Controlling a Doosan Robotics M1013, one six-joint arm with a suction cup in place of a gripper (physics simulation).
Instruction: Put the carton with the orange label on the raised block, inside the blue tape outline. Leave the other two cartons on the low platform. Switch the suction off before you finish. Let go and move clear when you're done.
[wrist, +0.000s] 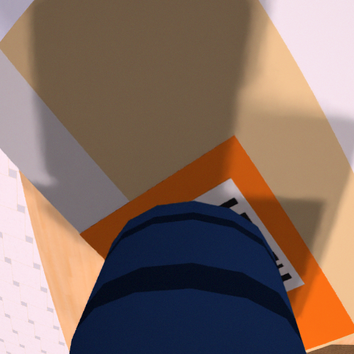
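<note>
The carton with the orange label fills most of the wrist view, very close to the camera. Its tan top has pale strips along the sides, and a broad dark shadow lies over it. The orange label with a white barcode patch is in the lower part. My dark blue suction gripper comes in from the bottom edge and covers part of the label. Its cup face is hidden, so contact and suction hold cannot be told. The raised block, the blue tape outline, the low platform and the other two cartons do not show.
The wooden table shows at the lower left, beside the carton. Pale tiled floor lies past its edge at the far left. A thin strip of dark brown table edge shows at the bottom right corner.
</note>
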